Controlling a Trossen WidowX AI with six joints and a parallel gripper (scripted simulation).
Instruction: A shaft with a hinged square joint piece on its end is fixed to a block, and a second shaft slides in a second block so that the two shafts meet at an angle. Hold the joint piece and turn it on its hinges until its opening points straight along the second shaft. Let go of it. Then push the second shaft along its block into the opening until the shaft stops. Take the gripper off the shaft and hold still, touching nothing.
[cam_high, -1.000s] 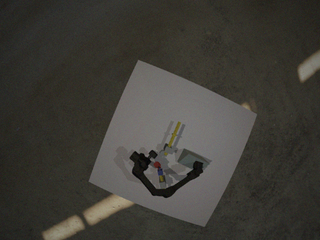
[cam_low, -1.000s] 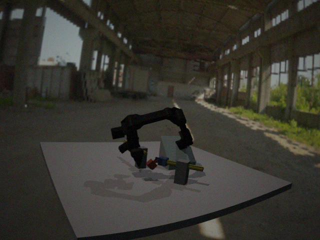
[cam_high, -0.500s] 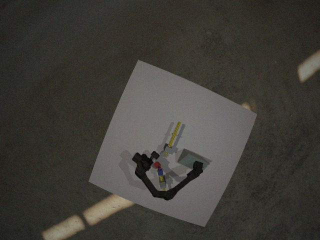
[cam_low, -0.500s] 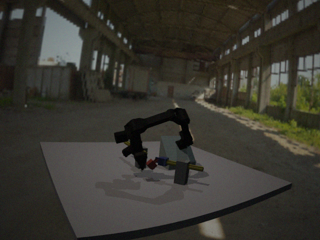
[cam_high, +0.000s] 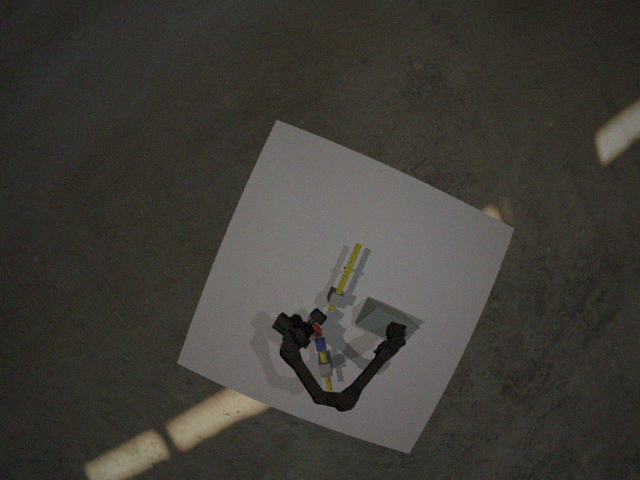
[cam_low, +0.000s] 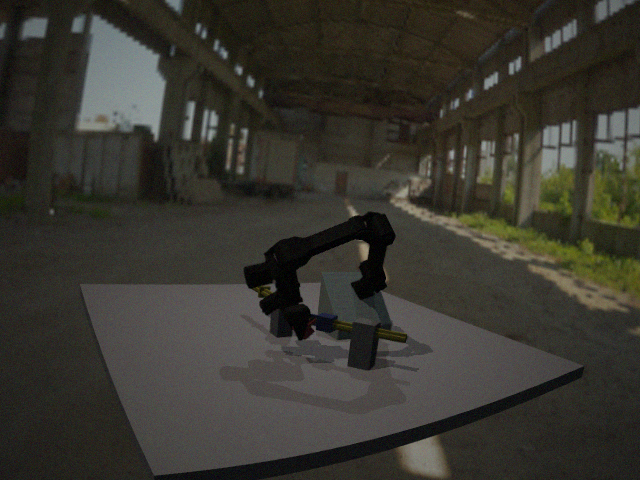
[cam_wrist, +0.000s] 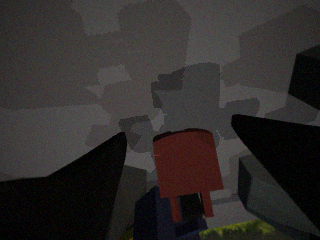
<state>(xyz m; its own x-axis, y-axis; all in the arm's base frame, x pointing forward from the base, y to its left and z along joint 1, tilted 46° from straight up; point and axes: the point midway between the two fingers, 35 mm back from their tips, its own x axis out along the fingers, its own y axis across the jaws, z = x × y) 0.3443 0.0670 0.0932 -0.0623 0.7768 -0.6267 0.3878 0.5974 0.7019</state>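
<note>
Right now the red joint piece is 2 cm behind my gripper tip, 2 cm above it and 1 cm to the left of it.
</note>
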